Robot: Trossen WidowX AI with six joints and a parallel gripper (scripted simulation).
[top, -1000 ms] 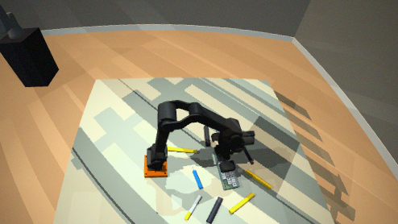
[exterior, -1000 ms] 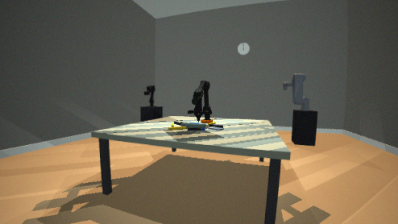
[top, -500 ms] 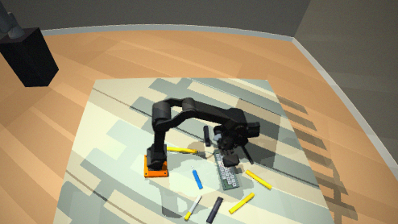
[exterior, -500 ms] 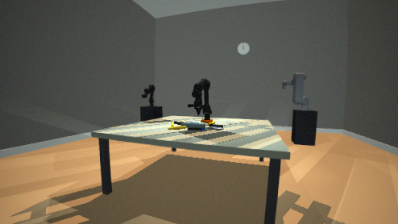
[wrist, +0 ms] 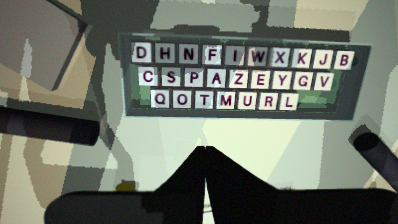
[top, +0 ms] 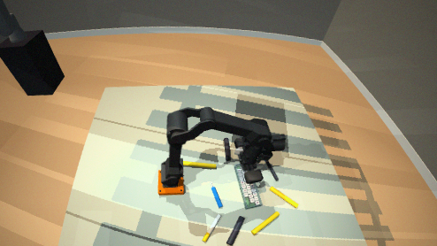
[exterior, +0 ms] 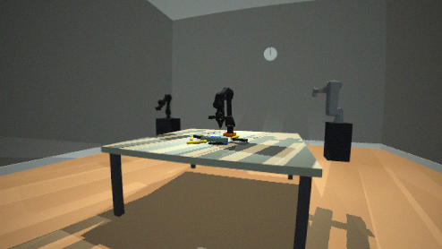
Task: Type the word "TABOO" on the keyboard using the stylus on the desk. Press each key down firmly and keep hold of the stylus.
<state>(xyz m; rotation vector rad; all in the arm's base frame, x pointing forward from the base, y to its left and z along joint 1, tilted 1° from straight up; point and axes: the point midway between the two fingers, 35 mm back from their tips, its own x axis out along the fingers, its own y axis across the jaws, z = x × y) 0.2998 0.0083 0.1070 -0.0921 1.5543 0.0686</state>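
Right now my gripper tip is 12 cm past the blue stylus, 5 cm to the left of it and 9 cm above it. Also, from my gripper tip: blue-tipped dark pen: 16 cm ahead, 7 cm to the left, 9 cm below; then white-and-yellow pen: 15 cm behind, 22 cm to the right, 9 cm below; then grey stylus tip: 13 cm behind, 2 cm to the right, 9 cm below.
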